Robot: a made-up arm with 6 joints. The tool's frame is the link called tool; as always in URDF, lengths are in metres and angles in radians. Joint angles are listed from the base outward.
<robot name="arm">
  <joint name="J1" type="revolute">
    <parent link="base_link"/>
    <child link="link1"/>
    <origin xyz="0.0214 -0.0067 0.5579" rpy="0 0 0"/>
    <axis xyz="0 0 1"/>
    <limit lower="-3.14" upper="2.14"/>
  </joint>
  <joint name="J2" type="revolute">
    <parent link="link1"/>
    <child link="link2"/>
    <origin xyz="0.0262 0.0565 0.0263" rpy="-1.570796 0 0"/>
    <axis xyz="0 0 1"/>
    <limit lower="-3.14" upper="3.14"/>
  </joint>
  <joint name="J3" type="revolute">
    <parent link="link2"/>
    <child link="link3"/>
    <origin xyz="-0.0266 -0.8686 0.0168" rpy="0 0 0"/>
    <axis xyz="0 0 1"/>
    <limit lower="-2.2" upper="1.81"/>
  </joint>
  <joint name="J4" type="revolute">
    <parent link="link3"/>
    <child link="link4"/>
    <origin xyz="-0.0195 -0.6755 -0.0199" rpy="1.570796 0 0"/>
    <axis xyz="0 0 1"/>
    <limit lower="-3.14" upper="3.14"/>
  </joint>
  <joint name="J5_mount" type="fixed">
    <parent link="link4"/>
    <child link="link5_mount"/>
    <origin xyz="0.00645 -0.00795 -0.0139" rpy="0 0 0"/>
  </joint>
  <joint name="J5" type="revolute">
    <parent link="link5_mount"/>
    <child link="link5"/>
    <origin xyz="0.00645 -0.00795 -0.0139" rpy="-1.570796 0 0"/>
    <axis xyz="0 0 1"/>
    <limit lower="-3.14" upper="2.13"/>
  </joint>
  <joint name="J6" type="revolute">
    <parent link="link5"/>
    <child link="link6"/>
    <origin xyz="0.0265 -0.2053 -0.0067" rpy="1.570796 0 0"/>
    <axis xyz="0 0 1"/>
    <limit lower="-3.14" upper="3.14"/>
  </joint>
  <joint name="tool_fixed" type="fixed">
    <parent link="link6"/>
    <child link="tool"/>
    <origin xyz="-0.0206 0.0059 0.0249" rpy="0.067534 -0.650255 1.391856"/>
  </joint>
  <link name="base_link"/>
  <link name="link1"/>
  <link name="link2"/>
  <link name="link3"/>
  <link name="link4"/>
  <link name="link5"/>
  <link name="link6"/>
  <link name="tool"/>
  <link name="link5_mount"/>
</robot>
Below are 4 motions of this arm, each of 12 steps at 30 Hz.
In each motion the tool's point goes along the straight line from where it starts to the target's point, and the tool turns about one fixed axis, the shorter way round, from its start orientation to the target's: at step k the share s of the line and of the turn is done. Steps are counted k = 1, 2, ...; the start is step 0. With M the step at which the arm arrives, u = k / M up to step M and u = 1 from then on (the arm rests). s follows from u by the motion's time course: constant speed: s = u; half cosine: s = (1 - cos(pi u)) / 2; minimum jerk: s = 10 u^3 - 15 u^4 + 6 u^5.
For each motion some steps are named. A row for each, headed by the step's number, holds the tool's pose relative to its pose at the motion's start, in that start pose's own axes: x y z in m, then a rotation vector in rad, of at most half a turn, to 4 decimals.
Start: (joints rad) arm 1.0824 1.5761 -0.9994 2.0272 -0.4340 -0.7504
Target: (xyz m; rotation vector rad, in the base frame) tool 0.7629 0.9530 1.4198 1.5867 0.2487 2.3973
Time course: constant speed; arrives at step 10
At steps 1, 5, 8, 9, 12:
1: 0.0088 0.0266 -0.0059 -0.0621 0.0217 -0.0380
5: 0.0440 0.1329 -0.0296 -0.3103 0.1086 -0.1900
8: 0.0704 0.2126 -0.0474 -0.4965 0.1737 -0.3040
9: 0.0792 0.2392 -0.0534 -0.5586 0.1955 -0.3420
12: 0.0880 0.2658 -0.0593 -0.6207 0.2172 -0.3799

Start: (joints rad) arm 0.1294 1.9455 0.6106 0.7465 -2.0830 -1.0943
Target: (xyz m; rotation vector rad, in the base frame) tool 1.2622 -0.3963 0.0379 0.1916 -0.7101 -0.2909
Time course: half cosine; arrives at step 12
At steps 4, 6, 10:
4: 0.0316 -0.0802 0.0872 -0.0739 -0.1235 0.0400
6: 0.0633 -0.1604 0.1744 -0.1478 -0.2470 0.0800
10: 0.1181 -0.2993 0.3254 -0.2758 -0.4610 0.1493

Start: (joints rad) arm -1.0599 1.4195 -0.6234 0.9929 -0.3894 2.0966
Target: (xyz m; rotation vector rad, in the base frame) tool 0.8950 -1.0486 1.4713 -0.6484 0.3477 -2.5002
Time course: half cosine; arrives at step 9
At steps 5, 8, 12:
5: -0.1150 -0.1487 0.0412 0.1631 -0.0247 0.0626
8: -0.1900 -0.2457 0.0681 0.2696 -0.0409 0.1035
12: -0.1959 -0.2534 0.0702 0.2780 -0.0421 0.1067

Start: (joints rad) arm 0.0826 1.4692 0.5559 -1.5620 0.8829 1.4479
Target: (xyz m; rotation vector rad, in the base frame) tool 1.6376 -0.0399 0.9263 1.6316 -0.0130 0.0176
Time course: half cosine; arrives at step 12
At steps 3, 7, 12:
3: -0.0491 0.0569 0.0082 0.0276 -0.0165 0.1041
7: -0.2109 0.2446 0.0353 0.1184 -0.0708 0.4473
12: -0.3350 0.3886 0.0561 0.1882 -0.1126 0.7107

